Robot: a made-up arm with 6 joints.
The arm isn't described. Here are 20 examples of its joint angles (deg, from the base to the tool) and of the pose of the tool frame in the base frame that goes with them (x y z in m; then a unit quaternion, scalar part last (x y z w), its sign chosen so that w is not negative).
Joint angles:
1: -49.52 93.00 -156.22 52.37 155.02 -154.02
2: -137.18 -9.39 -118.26 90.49 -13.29 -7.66
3: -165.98 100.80 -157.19 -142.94 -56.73 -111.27
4: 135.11 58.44 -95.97 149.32 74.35 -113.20
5: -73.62 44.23 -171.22 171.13 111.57 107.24
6: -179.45 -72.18 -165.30 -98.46 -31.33 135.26
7: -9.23 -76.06 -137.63 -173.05 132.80 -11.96
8: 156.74 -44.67 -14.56 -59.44 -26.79 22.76
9: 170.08 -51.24 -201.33 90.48 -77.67 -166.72
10: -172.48 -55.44 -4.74 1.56 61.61 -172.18
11: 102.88 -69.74 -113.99 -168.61 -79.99 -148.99
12: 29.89 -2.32 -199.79 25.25 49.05 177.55
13: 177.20 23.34 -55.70 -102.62 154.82 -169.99
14: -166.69 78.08 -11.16 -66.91 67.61 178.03
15: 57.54 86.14 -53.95 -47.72 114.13 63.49
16: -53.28 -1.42 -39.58 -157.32 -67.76 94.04
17: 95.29 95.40 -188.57 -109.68 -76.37 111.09
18: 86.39 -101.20 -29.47 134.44 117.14 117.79
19: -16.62 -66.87 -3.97 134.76 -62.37 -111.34
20: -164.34 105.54 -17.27 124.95 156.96 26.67
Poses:
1: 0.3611 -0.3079 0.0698 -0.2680 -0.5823 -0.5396 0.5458
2: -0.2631 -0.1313 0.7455 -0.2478 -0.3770 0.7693 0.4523
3: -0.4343 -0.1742 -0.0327 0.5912 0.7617 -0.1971 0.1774
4: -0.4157 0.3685 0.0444 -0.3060 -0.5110 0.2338 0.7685
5: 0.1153 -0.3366 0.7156 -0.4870 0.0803 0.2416 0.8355
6: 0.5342 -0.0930 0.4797 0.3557 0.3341 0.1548 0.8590
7: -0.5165 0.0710 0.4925 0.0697 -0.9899 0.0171 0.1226
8: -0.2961 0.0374 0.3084 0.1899 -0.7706 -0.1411 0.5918
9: 0.4491 0.0189 0.4006 -0.6730 0.1059 -0.1599 0.7144
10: -0.2557 -0.0349 0.1858 0.9998 -0.0092 0.0140 0.0101
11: 0.0216 -0.1776 0.6302 -0.4586 -0.4142 -0.2385 0.7492
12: -0.1731 -0.0892 0.8243 -0.1854 0.1829 0.3978 0.8797
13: -0.3491 0.1095 0.2022 -0.2935 0.0821 -0.4979 0.8119
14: 0.1614 0.0882 0.0131 -0.2463 -0.5892 -0.7654 0.0793
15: 0.0702 -0.0320 -0.1084 0.2804 0.2913 -0.2000 0.8925
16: 0.1672 -0.1582 0.1819 -0.9476 -0.1585 -0.0708 0.2684
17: -0.1362 0.4808 0.2384 -0.1632 -0.7939 0.0146 0.5856
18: -0.0759 -0.0194 0.5814 0.5093 0.3911 -0.7578 0.1157
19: 0.1141 -0.1115 0.2411 0.7806 -0.5112 0.2161 0.2873
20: 0.1237 -0.0442 0.0034 0.7049 -0.3182 -0.3260 0.5436
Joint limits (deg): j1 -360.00..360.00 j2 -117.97..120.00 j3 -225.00..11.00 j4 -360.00..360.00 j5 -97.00..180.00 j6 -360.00..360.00
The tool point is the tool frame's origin. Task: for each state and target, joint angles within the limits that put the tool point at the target. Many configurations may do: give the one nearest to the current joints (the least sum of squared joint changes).
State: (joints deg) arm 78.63 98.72 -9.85 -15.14 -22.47 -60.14
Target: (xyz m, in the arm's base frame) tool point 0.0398 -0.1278 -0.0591
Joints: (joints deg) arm 104.67 87.32 -11.33 3.63 -28.33 -60.14
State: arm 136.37 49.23 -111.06 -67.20 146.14 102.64
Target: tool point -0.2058 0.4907 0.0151
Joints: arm 123.23 79.17 -126.20 -79.48 105.67 102.64
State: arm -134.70 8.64 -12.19 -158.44 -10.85 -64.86
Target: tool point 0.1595 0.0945 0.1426
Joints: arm -140.15 51.51 11.00 -160.06 -17.19 -64.86
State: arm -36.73 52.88 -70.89 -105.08 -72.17 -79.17
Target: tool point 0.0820 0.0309 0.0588
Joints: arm -36.86 55.75 -22.05 -124.80 -84.33 -79.17
